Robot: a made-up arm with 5 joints.
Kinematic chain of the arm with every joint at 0, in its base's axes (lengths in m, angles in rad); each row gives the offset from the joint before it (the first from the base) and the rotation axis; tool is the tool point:
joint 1: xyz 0 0 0.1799 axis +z
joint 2: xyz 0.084 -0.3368 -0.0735 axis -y
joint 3: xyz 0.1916 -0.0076 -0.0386 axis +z
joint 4: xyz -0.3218 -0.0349 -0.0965 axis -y
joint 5: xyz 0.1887 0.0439 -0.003 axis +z
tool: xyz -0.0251 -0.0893 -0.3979
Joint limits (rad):
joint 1: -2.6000..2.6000
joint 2: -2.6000..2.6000
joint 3: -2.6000..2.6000
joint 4: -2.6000..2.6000
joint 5: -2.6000..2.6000
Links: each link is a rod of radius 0.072 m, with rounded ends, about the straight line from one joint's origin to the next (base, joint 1, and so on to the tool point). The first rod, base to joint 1, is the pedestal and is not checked.
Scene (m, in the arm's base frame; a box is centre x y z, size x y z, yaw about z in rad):
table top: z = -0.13
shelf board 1: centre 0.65 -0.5 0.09 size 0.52 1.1 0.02 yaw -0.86
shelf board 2: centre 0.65 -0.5 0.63 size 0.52 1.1 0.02 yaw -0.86
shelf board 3: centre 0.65 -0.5 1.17 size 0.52 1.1 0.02 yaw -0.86
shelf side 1: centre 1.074 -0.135 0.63 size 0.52 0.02 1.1 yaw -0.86
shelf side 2: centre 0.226 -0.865 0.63 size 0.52 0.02 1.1 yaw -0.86
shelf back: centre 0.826 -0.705 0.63 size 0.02 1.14 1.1 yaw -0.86
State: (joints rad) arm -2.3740 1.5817 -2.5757 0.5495 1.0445
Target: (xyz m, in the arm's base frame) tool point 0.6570 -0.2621 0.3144
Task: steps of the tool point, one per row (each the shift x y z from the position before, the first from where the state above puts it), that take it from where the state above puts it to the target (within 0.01 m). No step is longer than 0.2 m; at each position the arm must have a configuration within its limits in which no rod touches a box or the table.
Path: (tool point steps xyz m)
1: 0.0358 -0.1628 0.0307
2: 0.0834 -0.1426 0.0335
3: 0.1214 -0.1086 0.0362
4: 0.1460 -0.0647 0.0383
5: 0.1547 -0.0164 0.0399
6: 0.1471 0.0307 0.0411
7: 0.1254 0.0712 0.0417
8: 0.0925 0.1007 0.0415
9: 0.0537 0.1167 0.0407
10: 0.0936 -0.0112 -0.0268
11: 0.0879 -0.0155 -0.0707
12: 0.0674 -0.0153 -0.1151

